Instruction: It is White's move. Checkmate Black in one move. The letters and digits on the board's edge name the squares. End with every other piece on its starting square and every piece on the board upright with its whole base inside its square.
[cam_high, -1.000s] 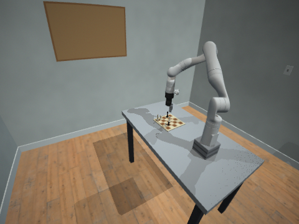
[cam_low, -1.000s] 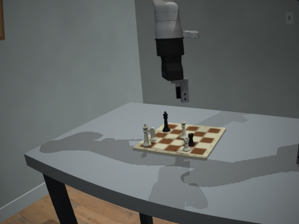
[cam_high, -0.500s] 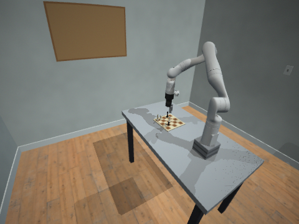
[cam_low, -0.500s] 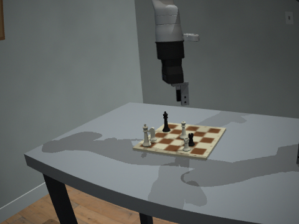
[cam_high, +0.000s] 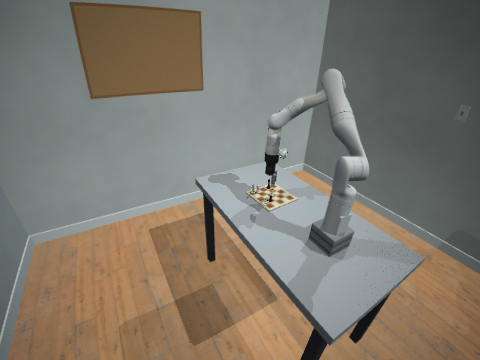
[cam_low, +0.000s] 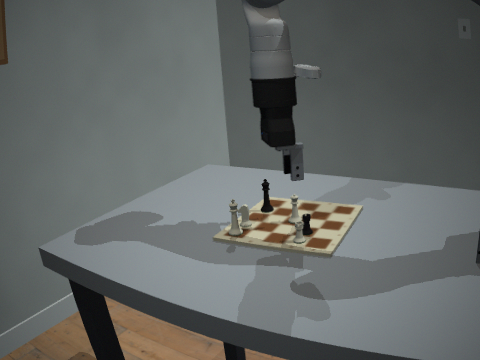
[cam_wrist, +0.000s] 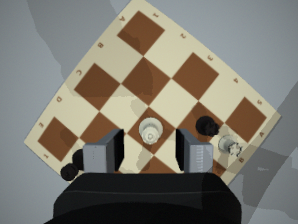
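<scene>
My hand is 8 cm above the white piece. Also, from my hand: black rook 9 cm below, 5 cm behind, 4 cm to the left; then chessboard 11 cm below; then black king 8 cm ahead, 7 cm below, 2 cm to the right.
</scene>
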